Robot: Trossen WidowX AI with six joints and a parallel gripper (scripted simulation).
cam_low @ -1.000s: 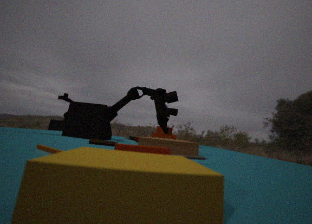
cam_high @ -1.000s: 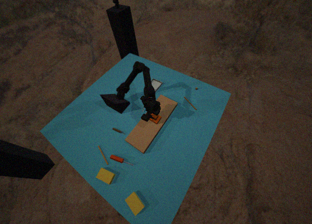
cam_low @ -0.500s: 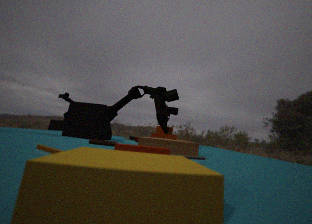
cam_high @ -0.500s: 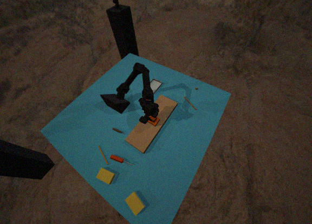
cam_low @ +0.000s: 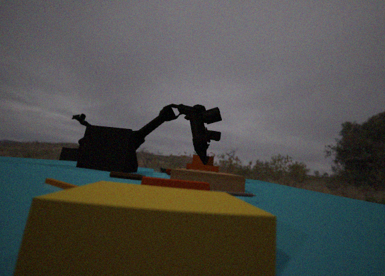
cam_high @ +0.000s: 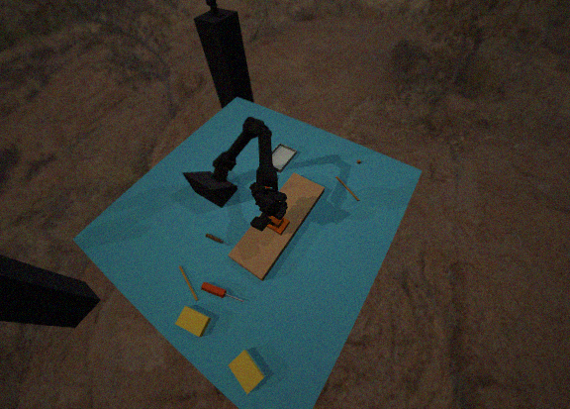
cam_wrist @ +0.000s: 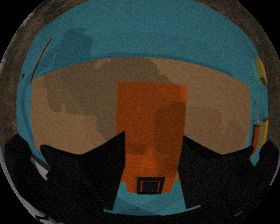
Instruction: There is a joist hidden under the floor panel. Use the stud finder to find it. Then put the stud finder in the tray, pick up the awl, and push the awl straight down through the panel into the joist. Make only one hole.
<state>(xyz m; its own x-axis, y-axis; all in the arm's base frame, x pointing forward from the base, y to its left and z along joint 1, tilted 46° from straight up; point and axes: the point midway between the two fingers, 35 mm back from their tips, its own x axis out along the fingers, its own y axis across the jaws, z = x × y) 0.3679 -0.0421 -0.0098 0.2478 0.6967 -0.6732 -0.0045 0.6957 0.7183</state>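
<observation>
My gripper tip is now 220 mm past the white tray, 360 mm to the right of it and 50 mm above it. Round my gripper tip: stud finder: 20 mm behind, 20 mm above; then awl: 180 mm behind, 200 mm to the right, 60 mm below.
</observation>
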